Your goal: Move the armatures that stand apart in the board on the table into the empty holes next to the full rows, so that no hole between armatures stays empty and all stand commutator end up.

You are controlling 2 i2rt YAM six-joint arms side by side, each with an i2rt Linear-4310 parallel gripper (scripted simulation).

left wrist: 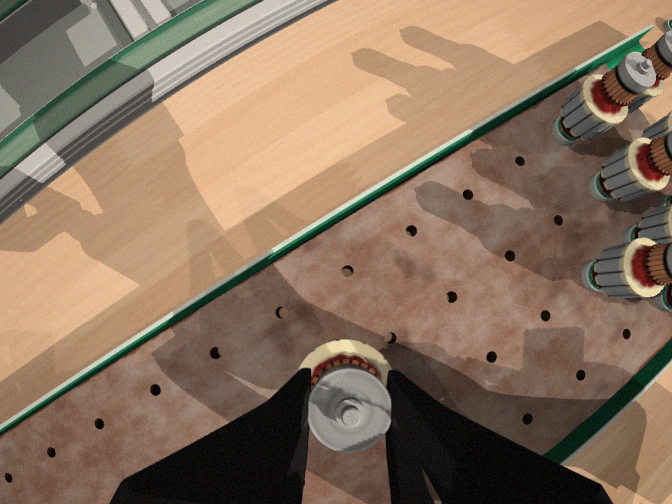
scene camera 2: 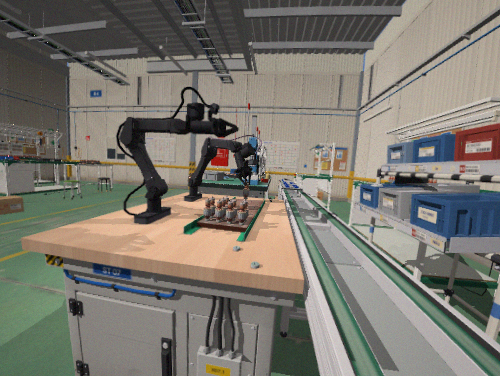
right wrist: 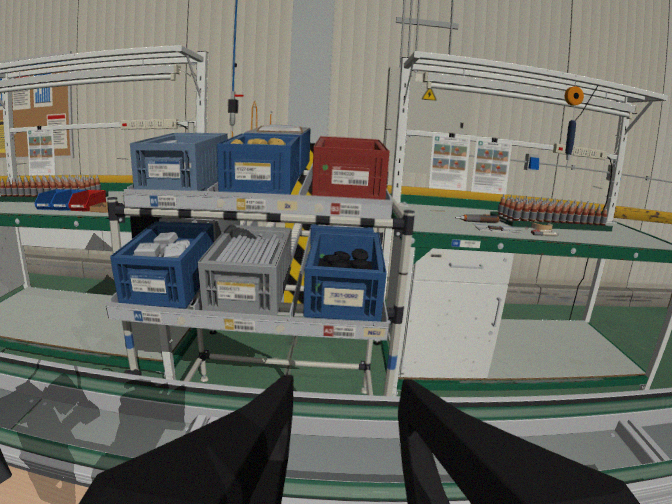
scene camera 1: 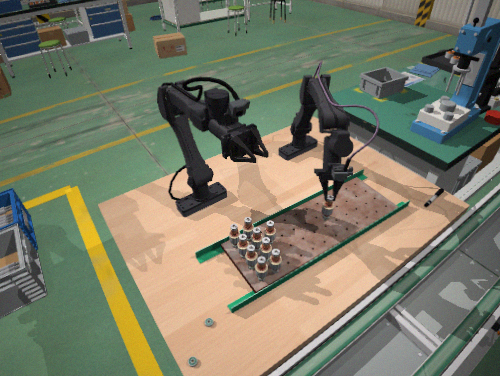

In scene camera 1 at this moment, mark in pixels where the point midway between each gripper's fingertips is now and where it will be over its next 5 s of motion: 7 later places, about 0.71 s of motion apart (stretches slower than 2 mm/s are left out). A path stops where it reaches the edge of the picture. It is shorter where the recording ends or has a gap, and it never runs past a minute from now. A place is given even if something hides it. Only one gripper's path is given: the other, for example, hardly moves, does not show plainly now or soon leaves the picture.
The left gripper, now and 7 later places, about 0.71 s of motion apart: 329,200; 288,196; 262,199; 260,205; 259,209; 260,212; 260,211; 260,212
